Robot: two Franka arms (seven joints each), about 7 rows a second.
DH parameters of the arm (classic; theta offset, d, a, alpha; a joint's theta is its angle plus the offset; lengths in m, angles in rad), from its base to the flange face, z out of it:
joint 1: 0 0.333 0 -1.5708
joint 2: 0 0 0 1.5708
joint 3: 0 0.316 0.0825 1.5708
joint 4: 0 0 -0.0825 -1.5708
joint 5: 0 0.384 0 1.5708
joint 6: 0 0 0.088 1.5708
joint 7: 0 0.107 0 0
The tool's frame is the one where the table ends.
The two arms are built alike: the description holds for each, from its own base.
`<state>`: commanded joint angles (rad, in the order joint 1, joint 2, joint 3, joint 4, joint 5, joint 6, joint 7); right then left.
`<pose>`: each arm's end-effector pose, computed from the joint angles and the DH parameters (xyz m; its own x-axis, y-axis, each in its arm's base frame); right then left.
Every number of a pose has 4 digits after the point.
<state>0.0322 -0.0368 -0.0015 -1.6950 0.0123 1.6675 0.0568 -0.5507 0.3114 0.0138 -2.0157 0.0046 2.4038 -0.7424</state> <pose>0.5493 0.0181 0.5943 0.9996 -0.0273 0.0086 -0.0272 -0.9995 -0.0128 0.5217 -0.3108 0.3051 0.9776 0.2010 0.0616 0.1984 -0.9790 0.0462</pose>
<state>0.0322 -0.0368 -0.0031 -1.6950 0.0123 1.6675 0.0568 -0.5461 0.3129 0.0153 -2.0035 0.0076 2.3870 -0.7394</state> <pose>0.5493 0.0172 0.5943 0.9995 -0.0289 0.0086 -0.0288 -0.9995 -0.0129 0.5252 -0.3086 0.3079 0.9777 0.2018 0.0591 0.1996 -0.9791 0.0399</pose>
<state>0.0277 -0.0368 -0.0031 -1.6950 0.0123 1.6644 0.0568 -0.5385 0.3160 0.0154 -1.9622 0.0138 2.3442 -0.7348</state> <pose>0.5490 0.0147 0.5940 0.9994 -0.0333 0.0055 -0.0333 -0.9994 -0.0127 0.5344 -0.3084 0.3199 0.9779 0.2007 0.0591 0.1990 -0.9794 0.0328</pose>
